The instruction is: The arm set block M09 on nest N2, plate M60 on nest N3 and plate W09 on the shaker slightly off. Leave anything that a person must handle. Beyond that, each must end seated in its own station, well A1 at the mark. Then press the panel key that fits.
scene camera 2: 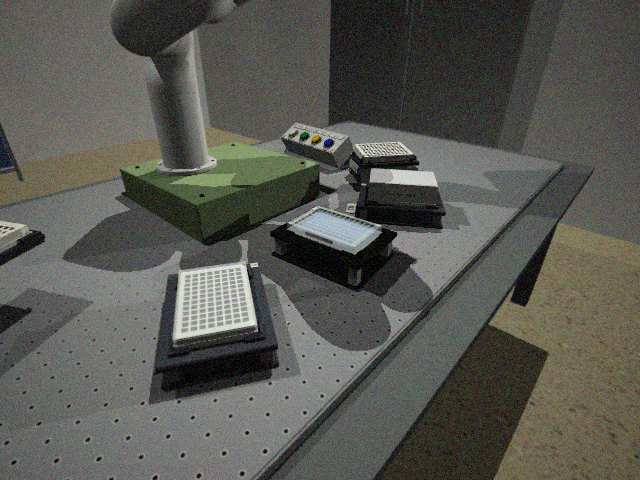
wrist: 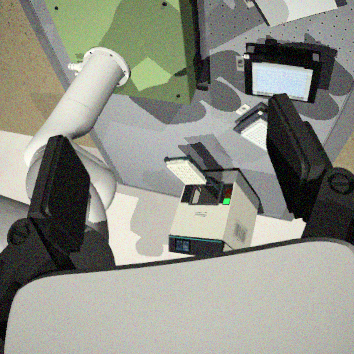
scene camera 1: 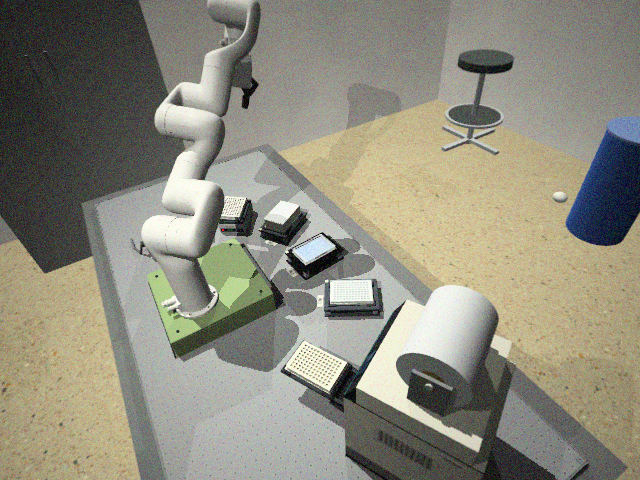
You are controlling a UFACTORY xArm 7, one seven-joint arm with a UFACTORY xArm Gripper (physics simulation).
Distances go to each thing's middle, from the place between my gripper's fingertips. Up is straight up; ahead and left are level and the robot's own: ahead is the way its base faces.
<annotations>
I see my gripper 39 cm above the white plate with reddish wells (scene camera 2: 393,151), 7 cm past it and 3 cm to the right of it. Round my hand: blue-tinted plate (scene camera 2: 336,230) 41 cm below, 32 cm to the right, 11 cm ahead.
</annotations>
